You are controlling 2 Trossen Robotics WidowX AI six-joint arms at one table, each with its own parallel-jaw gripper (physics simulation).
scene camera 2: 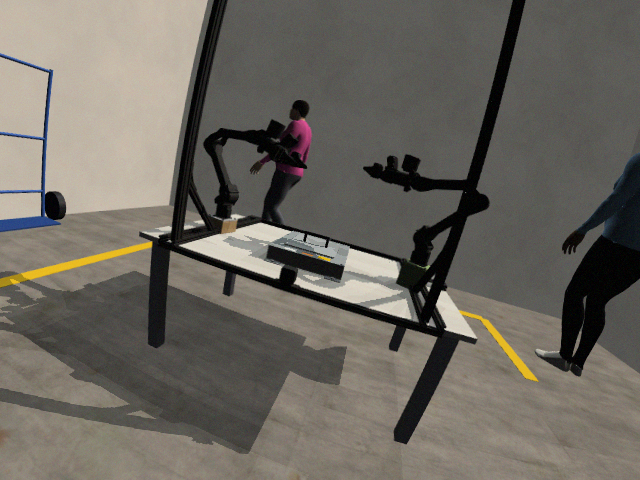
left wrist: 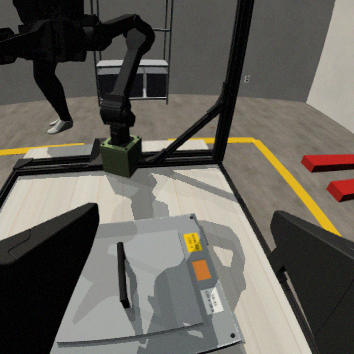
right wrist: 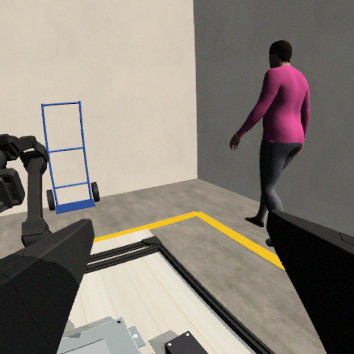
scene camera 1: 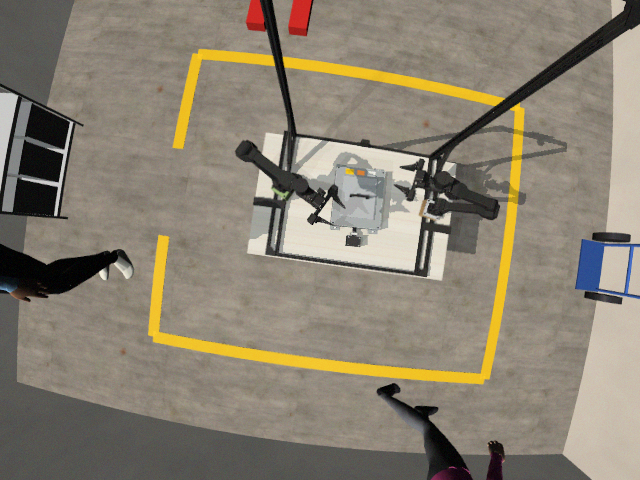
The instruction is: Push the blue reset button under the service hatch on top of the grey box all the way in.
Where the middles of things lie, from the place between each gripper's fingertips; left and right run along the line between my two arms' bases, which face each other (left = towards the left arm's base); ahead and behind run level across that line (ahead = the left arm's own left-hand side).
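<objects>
With the service hatch (scene camera 1: 358,196) as my reference, my left hand is 29 cm above it, 6 cm short of it and 12 cm to the left of it. Going by its middle, the service hatch is nearer to my left hand than to my right gripper.
My right gripper is 350 mm above the service hatch, and I see it 120 mm to the right of the hatch and 170 mm past it.
</objects>
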